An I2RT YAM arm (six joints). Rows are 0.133 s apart.
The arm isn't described. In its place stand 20 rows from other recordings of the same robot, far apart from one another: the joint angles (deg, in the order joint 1, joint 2, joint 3, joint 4, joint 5, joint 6), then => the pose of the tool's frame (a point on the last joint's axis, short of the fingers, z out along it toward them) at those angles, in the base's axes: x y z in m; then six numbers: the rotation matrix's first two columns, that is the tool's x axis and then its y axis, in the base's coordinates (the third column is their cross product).
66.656, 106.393, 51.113, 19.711, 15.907, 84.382 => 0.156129, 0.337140, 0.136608, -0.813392, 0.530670, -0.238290, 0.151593, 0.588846, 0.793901
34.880, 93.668, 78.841, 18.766, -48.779, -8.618 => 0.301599, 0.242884, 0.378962, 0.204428, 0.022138, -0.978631, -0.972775, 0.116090, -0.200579
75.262, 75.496, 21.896, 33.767, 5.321, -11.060 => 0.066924, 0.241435, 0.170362, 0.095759, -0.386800, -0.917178, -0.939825, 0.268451, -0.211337
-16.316, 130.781, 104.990, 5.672, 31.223, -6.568 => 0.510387, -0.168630, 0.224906, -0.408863, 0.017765, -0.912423, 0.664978, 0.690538, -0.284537
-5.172, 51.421, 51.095, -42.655, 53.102, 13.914 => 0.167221, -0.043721, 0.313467, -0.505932, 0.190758, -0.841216, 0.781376, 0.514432, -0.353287
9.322, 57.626, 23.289, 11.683, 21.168, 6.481 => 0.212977, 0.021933, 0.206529, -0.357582, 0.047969, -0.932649, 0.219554, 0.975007, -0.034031
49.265, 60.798, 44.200, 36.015, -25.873, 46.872 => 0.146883, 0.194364, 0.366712, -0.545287, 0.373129, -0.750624, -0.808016, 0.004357, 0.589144
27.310, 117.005, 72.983, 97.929, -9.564, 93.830 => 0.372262, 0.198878, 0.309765, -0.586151, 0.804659, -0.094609, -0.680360, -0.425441, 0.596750
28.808, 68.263, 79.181, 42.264, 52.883, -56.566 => 0.196504, 0.075668, 0.540483, 0.279724, -0.420884, -0.862909, 0.655880, 0.740136, -0.148388
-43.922, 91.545, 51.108, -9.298, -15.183, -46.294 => 0.238790, -0.217025, 0.181480, -0.775580, -0.221660, -0.591052, -0.018993, 0.944091, -0.329137
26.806, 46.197, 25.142, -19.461, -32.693, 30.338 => 0.139931, 0.092247, 0.204473, -0.877261, 0.033008, -0.478877, -0.350985, 0.636441, 0.686843
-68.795, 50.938, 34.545, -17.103, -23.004, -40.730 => 0.083376, -0.176436, 0.247981, -0.634296, -0.025596, -0.772667, 0.430726, 0.818257, -0.380697
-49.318, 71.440, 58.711, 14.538, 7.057, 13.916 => 0.190574, -0.228413, 0.371764, 0.220223, 0.109952, -0.969233, 0.803252, 0.543304, 0.244144
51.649, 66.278, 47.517, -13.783, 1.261, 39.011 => 0.160359, 0.201417, 0.274257, -0.745639, 0.071830, -0.662468, -0.390164, 0.758869, 0.521431
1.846, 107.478, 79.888, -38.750, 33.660, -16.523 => 0.386241, -0.007293, 0.210101, -0.933265, -0.266920, -0.240354, -0.072930, 0.796034, -0.600842
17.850, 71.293, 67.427, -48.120, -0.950, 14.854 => 0.239031, 0.077595, 0.320554, -0.805934, 0.009751, -0.591925, -0.113386, 0.978811, 0.170504
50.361, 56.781, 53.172, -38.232, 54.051, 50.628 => 0.146184, 0.131287, 0.315515, -0.322005, 0.322687, -0.890048, 0.286257, 0.929302, 0.233356
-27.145, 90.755, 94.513, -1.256, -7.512, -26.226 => 0.334224, -0.166132, 0.458178, -0.113682, -0.434064, -0.893681, 0.318672, 0.836054, -0.446611
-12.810, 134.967, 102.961, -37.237, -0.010, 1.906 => 0.472901, -0.107521, 0.118827, -0.903941, 0.239645, -0.354204, 0.251863, 0.967689, 0.011951
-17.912, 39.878, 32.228, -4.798, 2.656, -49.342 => 0.166195, -0.055452, 0.286001, -0.399363, -0.667315, -0.628649, 0.072628, 0.660521, -0.747287
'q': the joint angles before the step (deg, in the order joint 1, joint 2, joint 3, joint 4, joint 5, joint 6). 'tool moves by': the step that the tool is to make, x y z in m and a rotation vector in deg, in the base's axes. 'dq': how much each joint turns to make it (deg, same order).
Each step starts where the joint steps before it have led.
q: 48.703 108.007 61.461 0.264 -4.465 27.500
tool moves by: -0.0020 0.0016 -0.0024 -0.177 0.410 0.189
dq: 0.376 0.314 -0.077 0.010 -0.011 0.269
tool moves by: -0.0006 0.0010 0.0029 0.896 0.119 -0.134
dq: 0.135 -0.346 0.068 0.239 -0.303 0.664
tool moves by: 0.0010 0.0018 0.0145 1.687 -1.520 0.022
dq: 0.067 -1.537 0.950 -0.217 0.068 -0.004
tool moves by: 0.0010 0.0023 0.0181 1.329 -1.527 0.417
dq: 0.105 -1.662 1.772 -1.466 -0.031 -0.428
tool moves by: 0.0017 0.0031 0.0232 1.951 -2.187 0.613
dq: 0.092 -1.770 2.503 -1.422 -0.143 -0.639
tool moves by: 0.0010 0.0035 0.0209 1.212 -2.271 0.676
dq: 0.237 -1.218 2.717 -1.625 0.231 -1.019
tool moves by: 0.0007 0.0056 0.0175 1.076 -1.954 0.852
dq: 0.448 -0.390 2.940 -1.320 0.139 -0.891
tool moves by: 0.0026 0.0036 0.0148 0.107 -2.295 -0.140
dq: 0.146 -0.052 2.862 -1.450 1.182 -1.252
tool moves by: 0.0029 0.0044 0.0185 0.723 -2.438 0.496
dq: 0.117 0.066 3.595 -1.494 0.432 -1.403
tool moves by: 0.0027 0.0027 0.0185 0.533 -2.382 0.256
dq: -0.005 0.017 3.553 -1.673 0.527 -1.426
